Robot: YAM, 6 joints.
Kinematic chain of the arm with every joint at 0, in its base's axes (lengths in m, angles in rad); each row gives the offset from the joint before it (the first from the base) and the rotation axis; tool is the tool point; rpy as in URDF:
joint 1: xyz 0 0 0.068 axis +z
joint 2: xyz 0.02 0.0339 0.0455 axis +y
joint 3: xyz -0.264 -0.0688 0 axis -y
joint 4: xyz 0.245 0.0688 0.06 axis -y
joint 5: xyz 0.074 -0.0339 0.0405 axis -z
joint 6: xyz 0.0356 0 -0.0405 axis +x
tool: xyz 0 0 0 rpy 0 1.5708 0
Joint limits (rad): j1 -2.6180..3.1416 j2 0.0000..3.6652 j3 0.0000..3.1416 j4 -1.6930..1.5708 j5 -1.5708..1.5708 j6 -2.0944..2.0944
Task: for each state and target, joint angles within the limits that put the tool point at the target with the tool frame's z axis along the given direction. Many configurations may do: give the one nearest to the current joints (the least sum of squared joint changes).
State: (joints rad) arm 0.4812 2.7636 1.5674 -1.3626 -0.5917 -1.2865
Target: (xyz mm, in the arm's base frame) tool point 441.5 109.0 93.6 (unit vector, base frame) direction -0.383 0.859 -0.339
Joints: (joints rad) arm 0.1706 2.6988 2.2192 -1.6905 -1.1476 -1.2865
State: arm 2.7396 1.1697 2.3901 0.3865 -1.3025 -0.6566
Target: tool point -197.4 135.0 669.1 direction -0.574 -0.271 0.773
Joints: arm 2.4564 1.6636 2.3099 0.5851 -0.6101 -0.6566
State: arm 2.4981 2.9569 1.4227 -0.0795 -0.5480 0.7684
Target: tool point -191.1 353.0 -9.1 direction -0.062 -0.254 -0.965
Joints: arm 2.0517 2.5248 1.5535 -0.8004 -0.1734 0.7684
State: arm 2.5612 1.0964 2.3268 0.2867 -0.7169 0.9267
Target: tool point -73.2 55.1 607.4 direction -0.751 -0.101 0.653
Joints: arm 2.2405 0.9689 1.5781 0.4267 -0.7093 0.9267
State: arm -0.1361 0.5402 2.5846 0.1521 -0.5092 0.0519
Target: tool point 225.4 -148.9 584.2 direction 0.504 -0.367 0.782
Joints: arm -0.5797 1.4266 1.6990 0.6259 0.0310 0.0519
